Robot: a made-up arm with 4 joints.
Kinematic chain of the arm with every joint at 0, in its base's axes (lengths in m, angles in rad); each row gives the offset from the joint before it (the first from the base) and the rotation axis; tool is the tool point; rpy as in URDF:
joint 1: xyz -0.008 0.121 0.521 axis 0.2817 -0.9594 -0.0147
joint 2: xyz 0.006 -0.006 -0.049 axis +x
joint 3: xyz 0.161 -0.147 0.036 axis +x
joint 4: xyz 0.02 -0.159 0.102 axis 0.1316 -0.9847 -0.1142
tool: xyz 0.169 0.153 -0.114 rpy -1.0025 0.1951 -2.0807
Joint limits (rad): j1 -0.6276..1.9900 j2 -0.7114..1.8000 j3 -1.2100..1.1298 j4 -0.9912..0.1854
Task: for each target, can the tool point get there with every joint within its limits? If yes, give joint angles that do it. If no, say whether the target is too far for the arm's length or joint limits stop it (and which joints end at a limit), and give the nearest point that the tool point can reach.
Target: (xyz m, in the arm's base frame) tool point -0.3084 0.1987 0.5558
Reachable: no: joint limits stop it (at a limit: joint 1, joint 2, joint 4) | nearest point 0.0157 0.1141 0.7145 | short by 0.371 m
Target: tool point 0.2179 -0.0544 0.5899
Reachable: yes | joints 0.6455 -0.4222 0.0720 -0.6734
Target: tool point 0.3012 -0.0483 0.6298
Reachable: yes | joints 0.2579 -0.4896 -0.7195 -0.1880
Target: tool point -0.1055 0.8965 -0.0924
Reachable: no: too far | nearest point 0.0347 0.1850 0.2266 | short by 0.792 m
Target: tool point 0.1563 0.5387 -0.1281
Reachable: no: too far | nearest point 0.1201 0.1708 0.1957 | short by 0.491 m
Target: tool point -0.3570 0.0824 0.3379
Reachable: no: joint limits stop it (at a limit: joint 1, joint 3, joint 4) | nearest point -0.0457 0.0723 0.1786 | short by 0.350 m
